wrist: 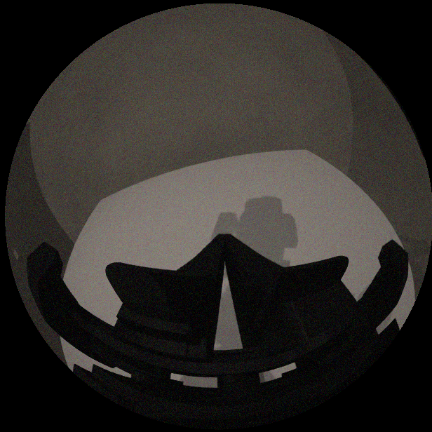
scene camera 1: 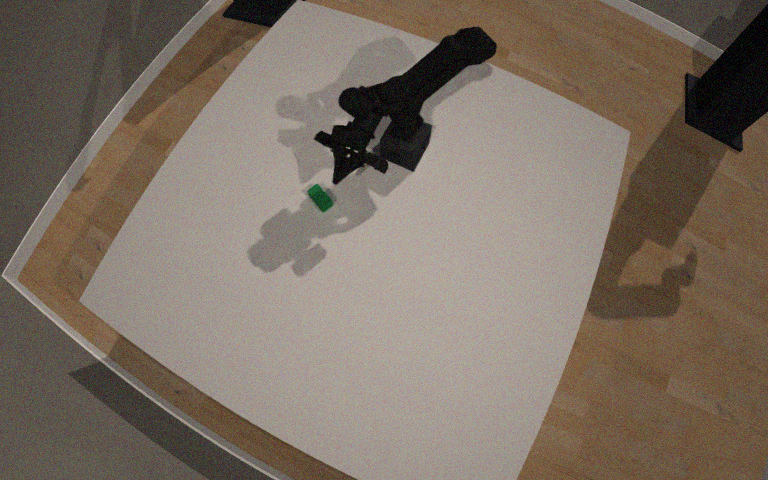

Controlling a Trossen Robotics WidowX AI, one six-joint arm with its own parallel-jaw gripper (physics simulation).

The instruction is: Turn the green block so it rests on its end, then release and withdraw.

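The green block lies on its side on the white mat in the scene view, its long side slanting down to the right. My gripper is shut with its fingertips together and nothing between them. In the scene view the fingertips are a little above and to the right of the block in the picture, apart from it. The block does not show in the wrist view; the dark fingers cover the lower middle there.
The white mat lies on a wooden table with a pale raised edge. A black post stands at the right and another black part at the top left. Arm shadows fall around the block.
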